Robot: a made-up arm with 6 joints. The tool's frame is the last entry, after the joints.
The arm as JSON. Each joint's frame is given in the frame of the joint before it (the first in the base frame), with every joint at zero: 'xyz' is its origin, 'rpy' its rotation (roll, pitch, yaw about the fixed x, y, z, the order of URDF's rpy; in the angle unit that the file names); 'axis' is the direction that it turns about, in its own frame. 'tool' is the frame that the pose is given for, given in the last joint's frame.
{
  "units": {
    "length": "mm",
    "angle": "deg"
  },
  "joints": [
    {
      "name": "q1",
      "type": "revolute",
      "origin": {
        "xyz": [
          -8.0,
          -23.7,
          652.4
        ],
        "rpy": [
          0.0,
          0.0,
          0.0
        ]
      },
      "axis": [
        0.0,
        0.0,
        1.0
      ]
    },
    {
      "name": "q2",
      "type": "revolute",
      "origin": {
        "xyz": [
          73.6,
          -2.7,
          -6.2
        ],
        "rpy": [
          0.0,
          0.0,
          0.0
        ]
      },
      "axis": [
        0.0,
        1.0,
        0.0
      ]
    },
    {
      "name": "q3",
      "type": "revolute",
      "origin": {
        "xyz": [
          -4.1,
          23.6,
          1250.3
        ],
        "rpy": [
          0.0,
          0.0,
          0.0
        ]
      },
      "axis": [
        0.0,
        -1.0,
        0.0
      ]
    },
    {
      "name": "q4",
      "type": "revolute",
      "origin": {
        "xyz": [
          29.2,
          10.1,
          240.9
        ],
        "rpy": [
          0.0,
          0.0,
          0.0
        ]
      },
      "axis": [
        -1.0,
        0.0,
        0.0
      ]
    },
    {
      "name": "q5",
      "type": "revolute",
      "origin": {
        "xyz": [
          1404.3,
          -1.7,
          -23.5
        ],
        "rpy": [
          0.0,
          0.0,
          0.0
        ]
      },
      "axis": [
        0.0,
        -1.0,
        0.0
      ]
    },
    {
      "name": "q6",
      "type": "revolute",
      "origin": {
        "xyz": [
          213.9,
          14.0,
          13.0
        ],
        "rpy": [
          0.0,
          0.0,
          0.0
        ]
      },
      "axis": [
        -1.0,
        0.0,
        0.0
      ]
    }
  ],
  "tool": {
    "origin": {
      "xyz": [
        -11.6,
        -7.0,
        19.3
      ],
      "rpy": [
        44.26,
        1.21,
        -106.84
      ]
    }
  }
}
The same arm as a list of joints. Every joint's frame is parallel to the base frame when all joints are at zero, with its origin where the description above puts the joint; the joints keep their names.
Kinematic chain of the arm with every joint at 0, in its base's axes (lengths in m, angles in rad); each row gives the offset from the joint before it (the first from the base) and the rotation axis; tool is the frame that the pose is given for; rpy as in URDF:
q1: xyz -0.008 -0.0237 0.6524 axis +z
q2: xyz 0.0736 -0.0027 -0.0062 axis +y
q3: xyz -0.0041 0.0236 1.2503 axis -y
q4: xyz 0.0292 0.0101 0.2409 axis -x
q5: xyz 1.4043 -0.0017 -0.0235 axis -y
q6: xyz 0.2139 0.014 0.013 axis -x
tool: xyz -0.0116 -0.007 0.0193 rpy 0.7725 0.0211 -1.8647

